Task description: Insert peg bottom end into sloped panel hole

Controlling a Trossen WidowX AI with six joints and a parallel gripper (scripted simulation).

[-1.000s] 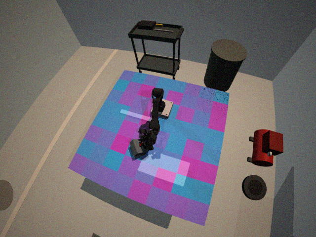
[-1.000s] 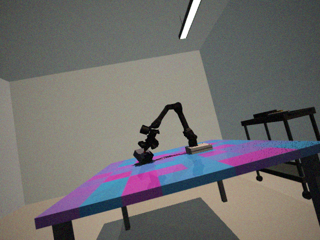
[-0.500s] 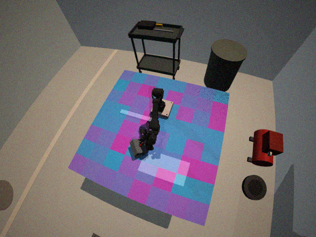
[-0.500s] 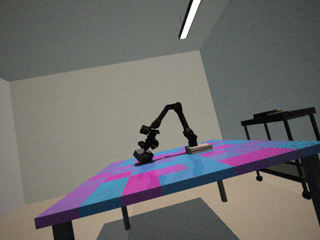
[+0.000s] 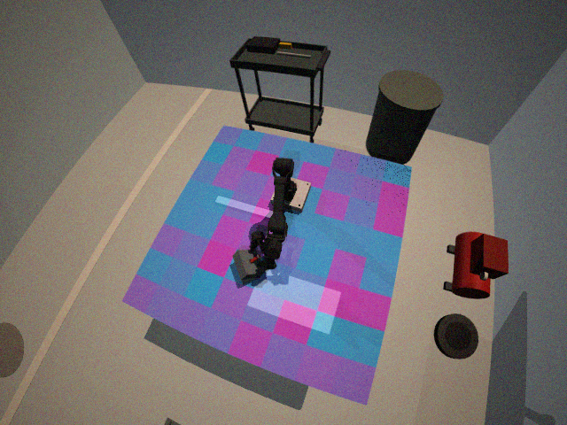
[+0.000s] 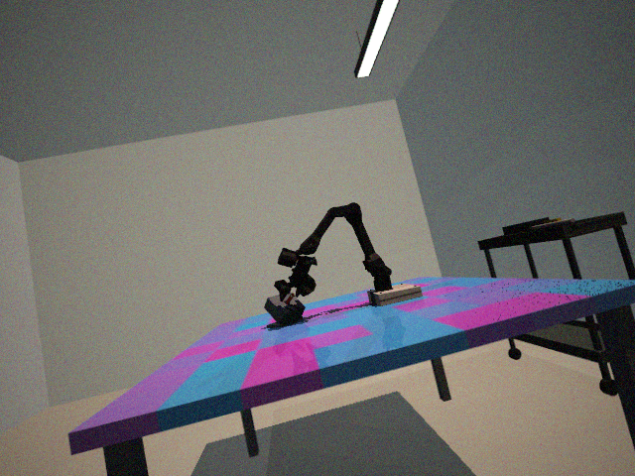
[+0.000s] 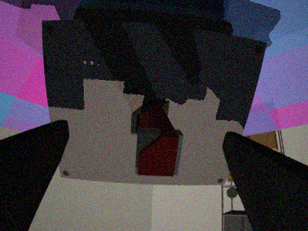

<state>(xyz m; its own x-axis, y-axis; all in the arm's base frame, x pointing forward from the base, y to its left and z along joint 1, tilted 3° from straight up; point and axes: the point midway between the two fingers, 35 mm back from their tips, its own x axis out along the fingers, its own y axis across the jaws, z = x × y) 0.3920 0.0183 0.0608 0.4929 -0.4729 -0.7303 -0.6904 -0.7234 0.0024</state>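
Now: the dark red peg 10 mm behind my gripper tip and 10 mm to the left of it. The rest, counted from my gripper tip: grey sloped panel (30 mm ahead, 20 mm to the right, 30 mm below).
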